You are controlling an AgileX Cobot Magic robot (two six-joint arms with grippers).
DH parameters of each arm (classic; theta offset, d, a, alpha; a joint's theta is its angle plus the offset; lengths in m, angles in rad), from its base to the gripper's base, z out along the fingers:
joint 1: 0 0.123 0 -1.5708
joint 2: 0.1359 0 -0.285 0
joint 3: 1.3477 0 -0.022 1.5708
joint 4: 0 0.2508 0 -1.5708
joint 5: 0 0 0.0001 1.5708
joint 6: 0 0.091 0 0
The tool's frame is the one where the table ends.
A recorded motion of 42 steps. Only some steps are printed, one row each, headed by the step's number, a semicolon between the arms.
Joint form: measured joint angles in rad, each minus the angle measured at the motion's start. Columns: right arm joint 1, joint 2, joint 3, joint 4, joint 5, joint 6; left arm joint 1, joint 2, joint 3, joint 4, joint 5, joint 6.
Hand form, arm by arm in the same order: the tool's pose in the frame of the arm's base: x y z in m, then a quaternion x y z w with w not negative. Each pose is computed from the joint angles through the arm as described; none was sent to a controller.
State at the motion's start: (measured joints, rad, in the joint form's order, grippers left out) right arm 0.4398 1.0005 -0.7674 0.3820 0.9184 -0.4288; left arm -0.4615 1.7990 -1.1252 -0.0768 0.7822 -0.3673
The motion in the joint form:
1: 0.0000 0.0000 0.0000 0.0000 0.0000 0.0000; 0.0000 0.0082 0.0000 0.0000 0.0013 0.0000
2: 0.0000 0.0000 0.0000 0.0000 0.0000 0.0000; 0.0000 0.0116 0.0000 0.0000 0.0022 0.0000
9: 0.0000 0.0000 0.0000 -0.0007 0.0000 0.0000; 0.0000 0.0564 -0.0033 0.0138 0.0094 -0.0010
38: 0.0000 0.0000 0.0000 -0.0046 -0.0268 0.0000; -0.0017 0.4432 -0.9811 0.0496 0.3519 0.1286
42: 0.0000 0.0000 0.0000 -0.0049 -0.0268 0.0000; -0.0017 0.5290 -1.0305 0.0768 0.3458 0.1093
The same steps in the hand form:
1: 0.1479 0.0994 0.2924 -0.33302 0.89330 0.17626 0.24503; 0.3033 -0.1563 0.1770 0.02239 0.99469 -0.06575 0.07599
2: 0.1479 0.0994 0.2924 -0.33302 0.89330 0.17626 0.24503; 0.3033 -0.1564 0.1758 0.02236 0.99489 -0.06486 0.07404
9: 0.1480 0.0994 0.2924 -0.33317 0.89331 0.17595 0.24505; 0.3056 -0.1565 0.1611 0.02595 0.99695 -0.04995 0.05411
38: 0.1502 0.0995 0.2934 -0.33047 0.89122 0.17326 0.25787; 0.4390 -0.2218 0.2456 0.10666 0.97534 -0.07867 0.17647
42: 0.1502 0.0995 0.2933 -0.33054 0.89122 0.17313 0.25788; 0.4523 -0.2259 0.2170 0.10079 0.97887 -0.06277 0.16645

